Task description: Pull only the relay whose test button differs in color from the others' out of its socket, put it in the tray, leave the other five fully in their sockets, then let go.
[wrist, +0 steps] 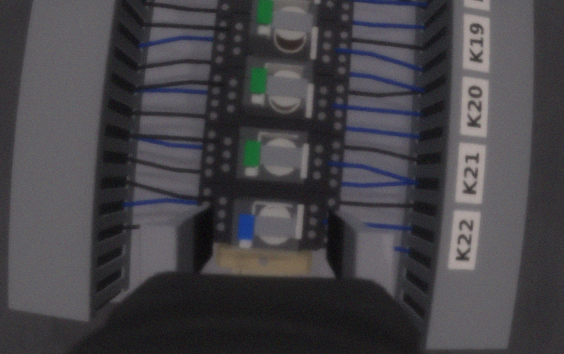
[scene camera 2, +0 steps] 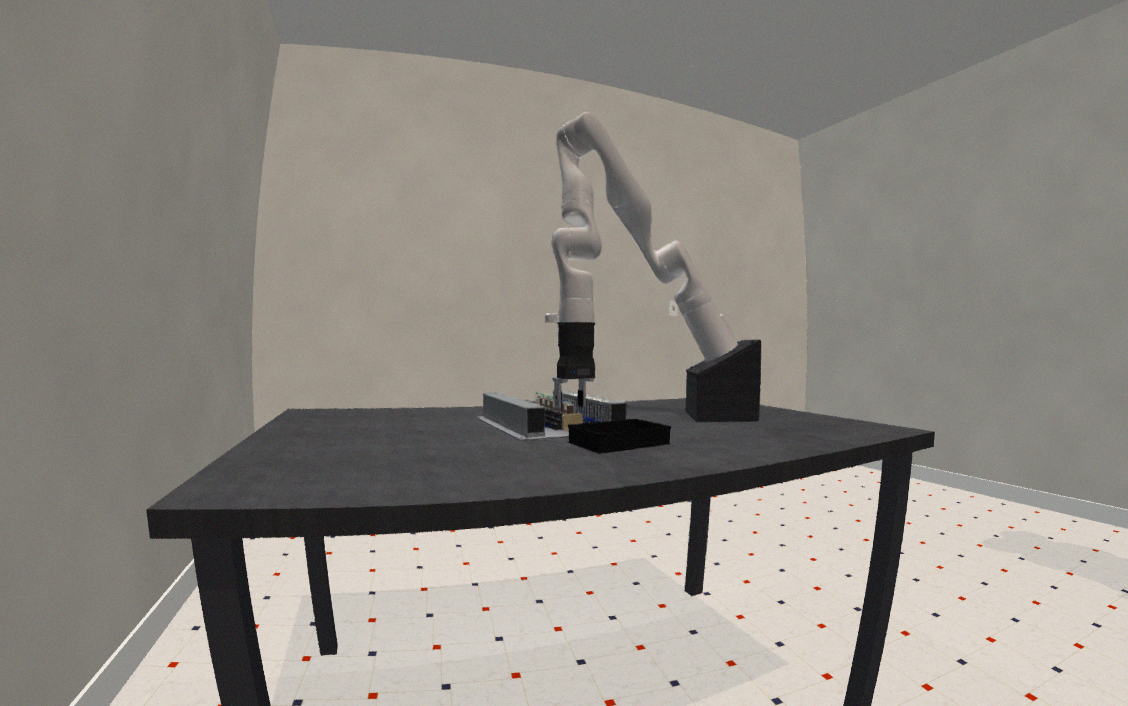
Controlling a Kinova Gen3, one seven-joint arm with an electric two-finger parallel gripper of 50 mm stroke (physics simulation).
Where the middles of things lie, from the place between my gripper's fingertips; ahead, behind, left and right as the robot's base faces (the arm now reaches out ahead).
The panel [wrist: 181,183] lies 1 cm ahead of my hand, 10 cm to the right of it and 5 cm below it.
